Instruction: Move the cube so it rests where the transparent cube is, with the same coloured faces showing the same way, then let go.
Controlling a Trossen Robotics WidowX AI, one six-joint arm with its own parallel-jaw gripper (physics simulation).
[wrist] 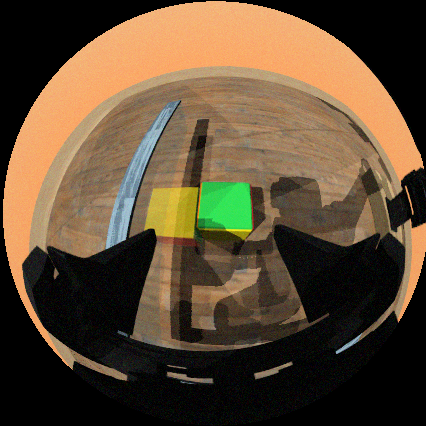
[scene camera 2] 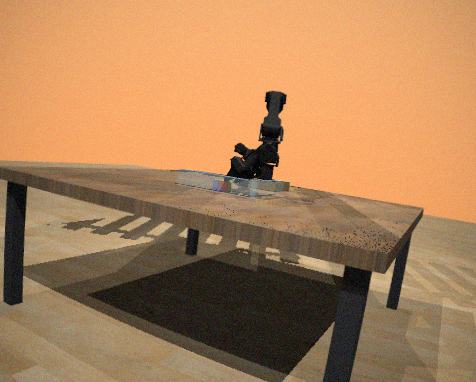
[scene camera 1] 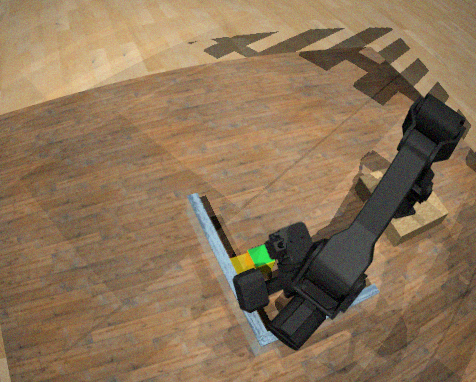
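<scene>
The solid cube sits on the table, green face up, with a yellow side toward my gripper and a thin red edge at its right in the wrist view. The transparent cube has a yellow top and a reddish near side. It is directly left of the solid cube, their edges nearly meeting in the wrist view. In scene camera 2 the cubes are small and overlap behind a clear wall. My gripper is open and empty, its fingertips wide apart, on the near side of the solid cube.
A clear wall with a pale blue top edge stands left of the transparent cube. Another pale blue edge shows beyond the arm. A wooden block lies under the arm's upper links in scene camera 1. Dark shadows cross the table.
</scene>
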